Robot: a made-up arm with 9 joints. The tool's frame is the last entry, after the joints.
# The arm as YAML. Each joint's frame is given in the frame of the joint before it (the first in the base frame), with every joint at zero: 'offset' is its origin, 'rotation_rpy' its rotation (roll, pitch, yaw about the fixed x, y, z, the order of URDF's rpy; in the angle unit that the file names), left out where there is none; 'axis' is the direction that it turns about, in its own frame. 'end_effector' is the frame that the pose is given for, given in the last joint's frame.
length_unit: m
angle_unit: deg
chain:
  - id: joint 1
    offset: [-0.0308, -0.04, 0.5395]
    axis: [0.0, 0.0, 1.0]
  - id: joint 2
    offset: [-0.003, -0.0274, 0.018]
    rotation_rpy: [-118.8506, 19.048, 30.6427]
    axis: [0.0, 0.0, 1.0]
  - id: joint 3
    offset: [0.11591, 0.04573, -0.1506]
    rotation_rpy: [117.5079, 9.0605, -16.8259]
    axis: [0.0, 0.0, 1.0]
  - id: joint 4
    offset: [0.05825, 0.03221, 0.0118]
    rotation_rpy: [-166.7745, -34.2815, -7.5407]
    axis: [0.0, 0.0, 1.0]
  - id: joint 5
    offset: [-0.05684, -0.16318, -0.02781]
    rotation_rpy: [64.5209, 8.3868, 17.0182]
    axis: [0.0, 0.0, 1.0]
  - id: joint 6
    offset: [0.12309, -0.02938, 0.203]
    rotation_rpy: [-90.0, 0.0, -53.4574]
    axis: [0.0, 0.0, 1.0]
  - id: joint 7
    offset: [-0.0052, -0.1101, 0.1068]
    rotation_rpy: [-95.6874, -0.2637, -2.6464]
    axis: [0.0, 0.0, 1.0]
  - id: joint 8
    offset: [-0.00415, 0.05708, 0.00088]
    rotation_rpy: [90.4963, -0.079, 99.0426]
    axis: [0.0, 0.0, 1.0]
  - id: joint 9
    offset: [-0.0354, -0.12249, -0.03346]
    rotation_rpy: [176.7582, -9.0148, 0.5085]
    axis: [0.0, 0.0, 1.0]
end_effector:
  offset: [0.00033, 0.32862, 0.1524]
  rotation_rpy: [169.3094, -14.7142, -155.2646]
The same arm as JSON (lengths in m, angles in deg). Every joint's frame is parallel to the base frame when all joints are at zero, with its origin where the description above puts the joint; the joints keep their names.
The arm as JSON. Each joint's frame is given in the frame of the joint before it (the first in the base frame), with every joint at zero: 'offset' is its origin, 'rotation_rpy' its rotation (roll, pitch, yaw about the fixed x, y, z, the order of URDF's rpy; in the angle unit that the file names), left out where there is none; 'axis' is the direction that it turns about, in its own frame. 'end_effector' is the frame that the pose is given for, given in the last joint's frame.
{"length_unit": "m", "angle_unit": "deg", "chain": [
  {"id": "joint 1", "offset": [-0.0308, -0.04, 0.5395], "axis": "+z"},
  {"id": "joint 2", "offset": [-0.003, -0.0274, 0.018], "axis": [-0.581909, 0.673311, -0.456107]},
  {"id": "joint 3", "offset": [0.1819, -0.0712, -0.007], "axis": "+z"},
  {"id": "joint 4", "offset": [0.0337, 0.0574, 0.0118], "axis": [0.414582, 0.425581, -0.804365]},
  {"id": "joint 5", "offset": [-0.1364, 0.1076, 0.0212], "axis": "+y"},
  {"id": "joint 6", "offset": [0.0814, 0.203, 0.0969], "axis": "+x"},
  {"id": "joint 7", "offset": [0.1068, 0.1101, -0.0052], "axis": [-0.0991, -0.993995, 0.0464]},
  {"id": "joint 8", "offset": [-0.0569, 0.0046, -0.0041], "axis": [-0.150995, 0.069798, 0.986067]},
  {"id": "joint 9", "offset": [0.052, 0.1162, -0.0342], "axis": "-z"}
], "end_effector": {"offset": [0.0294, 0.3273, -0.1524], "rotation_rpy": [-10.69, 14.71, -29.93]}}

